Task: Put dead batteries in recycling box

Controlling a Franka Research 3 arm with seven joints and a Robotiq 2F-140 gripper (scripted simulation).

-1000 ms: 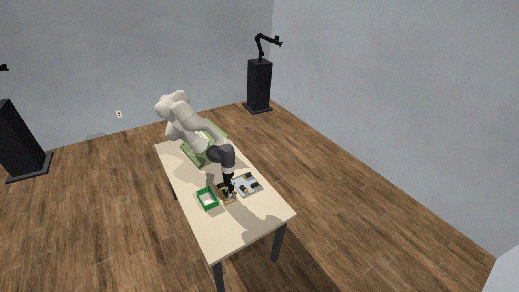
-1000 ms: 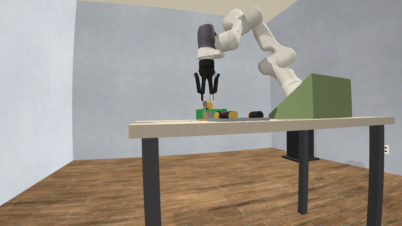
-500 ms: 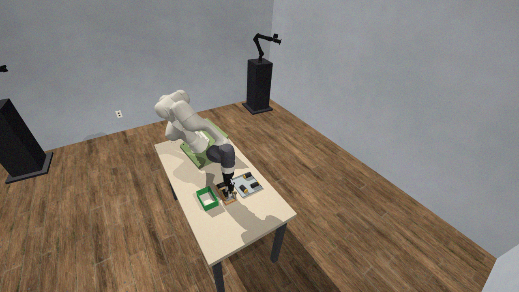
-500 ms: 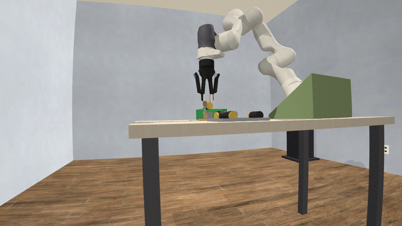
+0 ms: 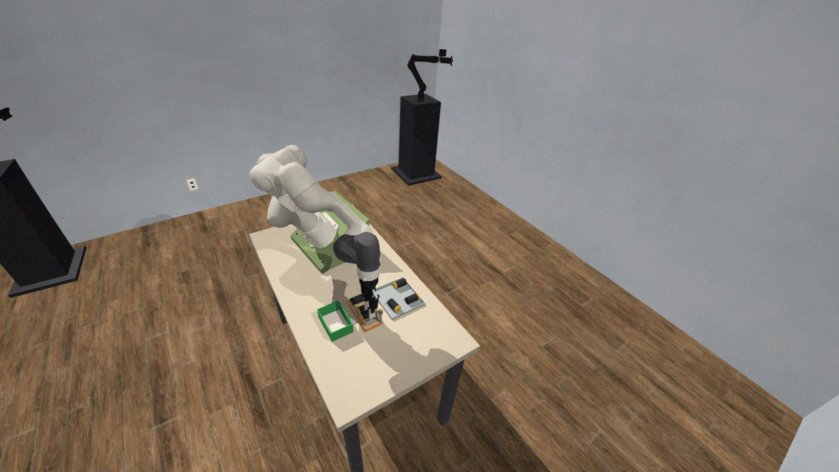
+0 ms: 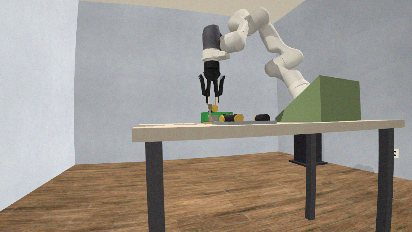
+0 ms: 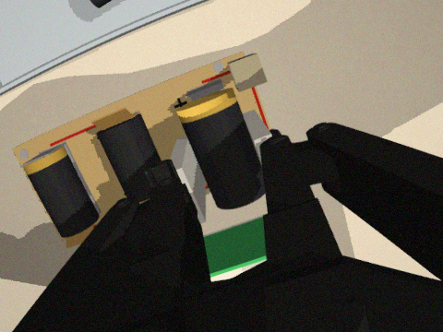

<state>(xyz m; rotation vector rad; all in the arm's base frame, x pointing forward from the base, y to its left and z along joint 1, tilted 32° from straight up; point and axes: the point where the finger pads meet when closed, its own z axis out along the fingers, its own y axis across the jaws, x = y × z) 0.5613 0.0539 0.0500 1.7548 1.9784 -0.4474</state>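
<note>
Now: the bulb post 60 mm below my hand, 40 mm to the left of it and 20 mm ahead of it. Also, from my hand: battery holder: 90 mm below, 60 mm behind; green recycling box: 140 mm to the right, 80 mm below, 60 mm behind; grey tray: 170 mm to the left, 90 mm below, 80 mm behind.
</note>
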